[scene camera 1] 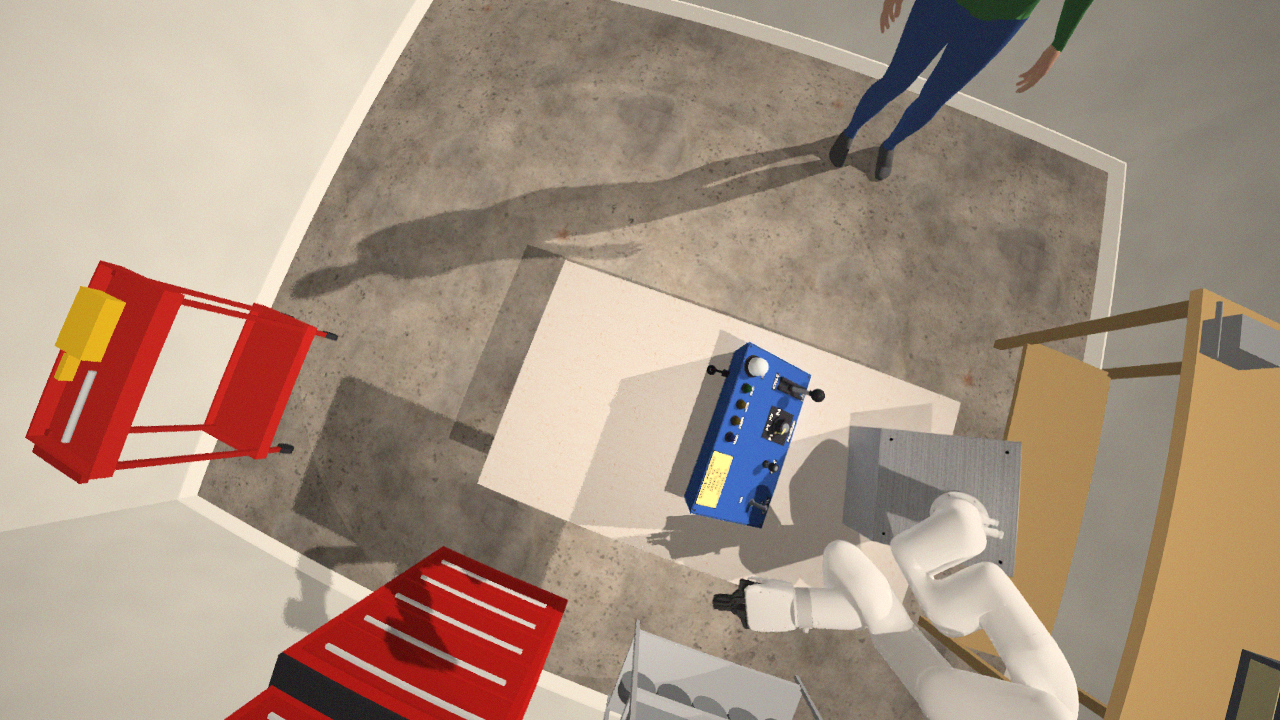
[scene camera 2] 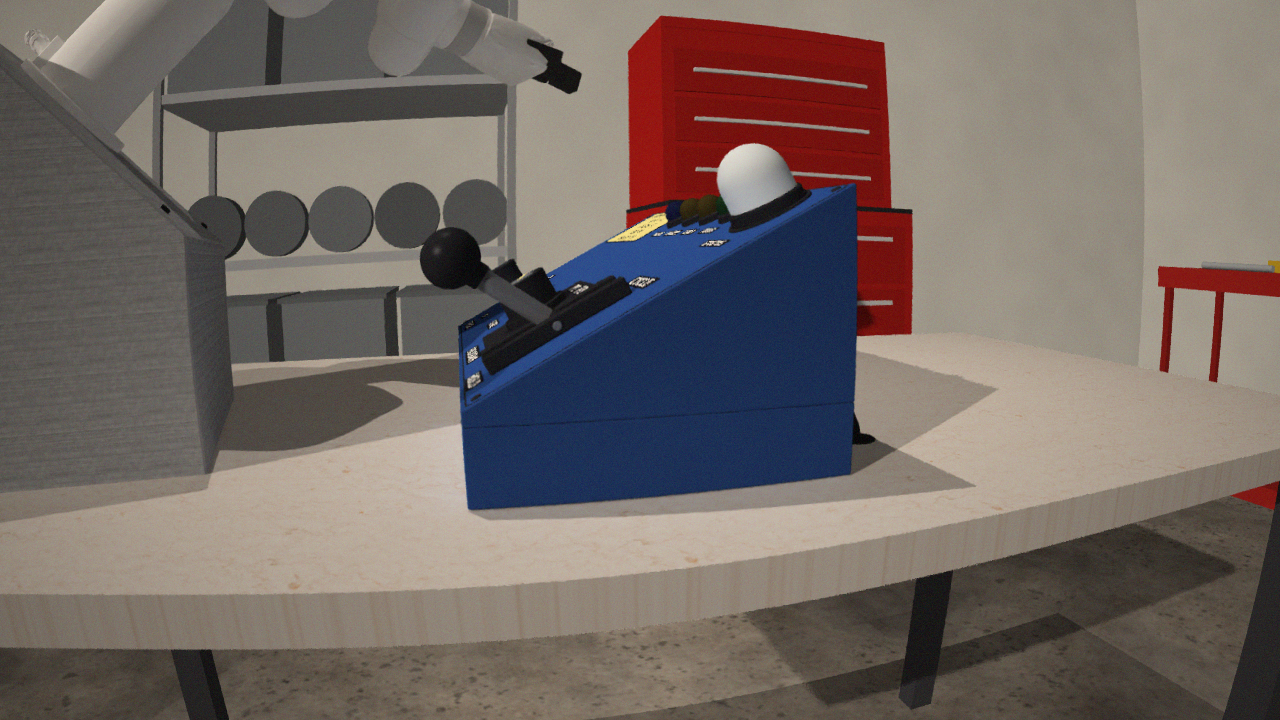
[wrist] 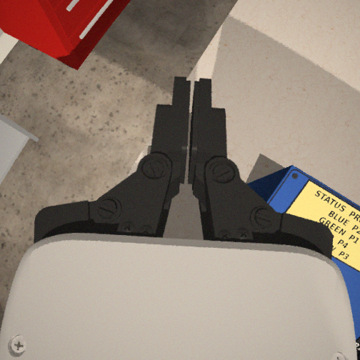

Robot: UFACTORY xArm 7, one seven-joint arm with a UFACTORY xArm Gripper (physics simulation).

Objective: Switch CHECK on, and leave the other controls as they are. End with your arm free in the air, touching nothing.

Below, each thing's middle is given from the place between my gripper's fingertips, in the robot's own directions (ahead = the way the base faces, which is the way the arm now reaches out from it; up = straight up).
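The blue control box (scene camera 2: 712, 346) is far to the right of my hand, well below it and slightly behind it. Going by their middles, the box is the nearest to my hand of the things named here. Then there is the ball-ended lever (scene camera 2: 450, 258), which I find a long way to the right of my hand, far below it and a good way behind it.
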